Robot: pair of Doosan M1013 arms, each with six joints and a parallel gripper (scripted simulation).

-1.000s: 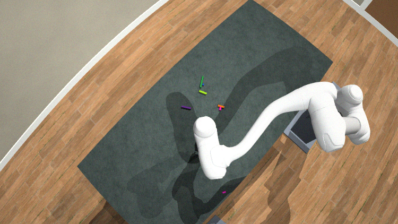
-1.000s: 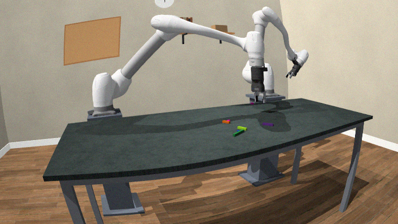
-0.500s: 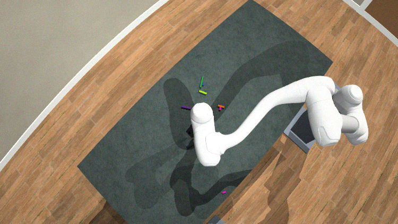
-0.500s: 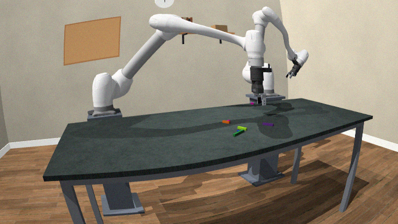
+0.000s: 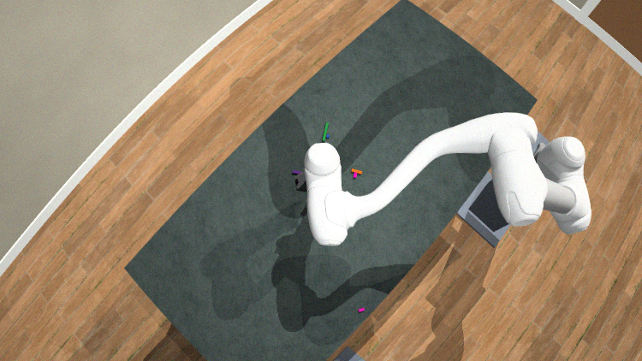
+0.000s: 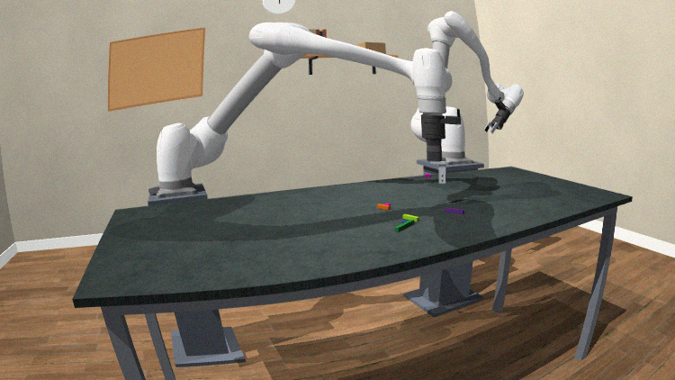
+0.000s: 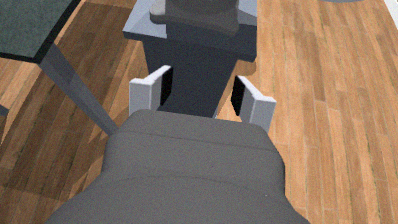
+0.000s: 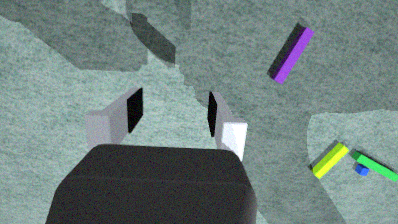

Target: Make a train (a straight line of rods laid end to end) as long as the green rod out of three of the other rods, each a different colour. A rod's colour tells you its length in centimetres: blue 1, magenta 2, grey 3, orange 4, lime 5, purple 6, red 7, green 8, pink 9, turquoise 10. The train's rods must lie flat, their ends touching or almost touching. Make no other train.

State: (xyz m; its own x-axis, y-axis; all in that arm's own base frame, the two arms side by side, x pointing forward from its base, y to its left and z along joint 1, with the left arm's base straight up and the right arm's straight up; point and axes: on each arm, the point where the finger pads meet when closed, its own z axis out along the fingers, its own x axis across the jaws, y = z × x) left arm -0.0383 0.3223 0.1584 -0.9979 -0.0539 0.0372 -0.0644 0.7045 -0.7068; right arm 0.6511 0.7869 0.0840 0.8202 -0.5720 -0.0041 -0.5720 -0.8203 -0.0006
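Right now the green rod is 23 cm to the right of my right hand, 15 cm ahead of it and 8 cm below it. Round my right hand: orange rod (18 cm to the right, 8 cm below, 5 cm behind); purple rod (11 cm ahead, 8 cm below, 4 cm to the right); lime rod (18 cm to the right, 10 cm ahead, 8 cm below).
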